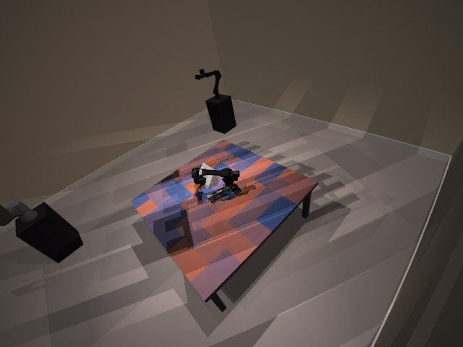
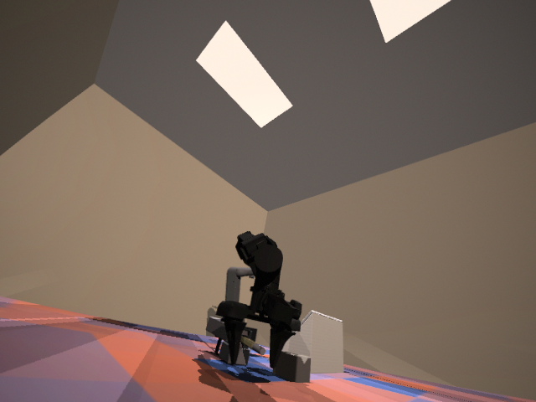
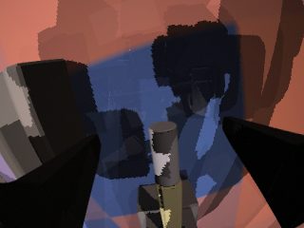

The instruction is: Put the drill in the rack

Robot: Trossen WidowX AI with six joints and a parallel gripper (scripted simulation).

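My gripper tip is 1 cm past the drill, 4 cm to the left of it and 4 cm below it. Round my gripper tip: small dark part 4 cm behind, 16 cm to the right, 4 cm above; rack 7 cm behind, 4 cm to the left, 1 cm above.
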